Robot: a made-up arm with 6 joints.
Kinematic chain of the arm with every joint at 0, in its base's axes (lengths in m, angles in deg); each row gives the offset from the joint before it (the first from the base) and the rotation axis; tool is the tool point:
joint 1: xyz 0 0 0.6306 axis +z
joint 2: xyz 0.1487 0 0 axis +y
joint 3: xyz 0 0 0.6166 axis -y
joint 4: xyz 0 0 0.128 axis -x
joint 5: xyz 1.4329 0 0 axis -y
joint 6: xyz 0.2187 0 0 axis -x
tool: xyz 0 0 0
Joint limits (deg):
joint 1: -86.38..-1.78
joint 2: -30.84..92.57
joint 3: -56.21..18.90
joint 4: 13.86..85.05
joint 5: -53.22..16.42
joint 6: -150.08..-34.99
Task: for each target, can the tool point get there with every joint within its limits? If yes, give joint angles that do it. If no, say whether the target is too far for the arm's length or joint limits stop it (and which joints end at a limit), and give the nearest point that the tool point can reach.
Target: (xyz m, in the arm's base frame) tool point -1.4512 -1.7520 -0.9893
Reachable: no: too far | nearest point -0.0832 -1.4488 -0.7571 | short by 1.420 m
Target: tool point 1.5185 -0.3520 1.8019
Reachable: yes | joints -10.33 -12.10 4.79 67.40 -21.49 -84.38
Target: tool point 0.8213 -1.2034 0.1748
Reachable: yes | joints -56.10 4.08 -40.95 47.25 3.75 -59.44
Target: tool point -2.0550 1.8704 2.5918
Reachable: no: too far | nearest point -0.1264 -0.7666 2.4264 | short by 3.271 m
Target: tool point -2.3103 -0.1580 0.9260
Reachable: no: joint limits stop it (at a limit: joint 1, joint 2, joint 3, joint 4, joint 5) | nearest point -0.5955 -0.0235 -0.1717 | short by 2.040 m
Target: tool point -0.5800 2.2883 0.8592
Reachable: no: joint limits stop it (at a limit: joint 2, joint 3, joint 4, joint 5) | nearest point -0.1464 0.5777 -0.1717 | short by 2.044 m
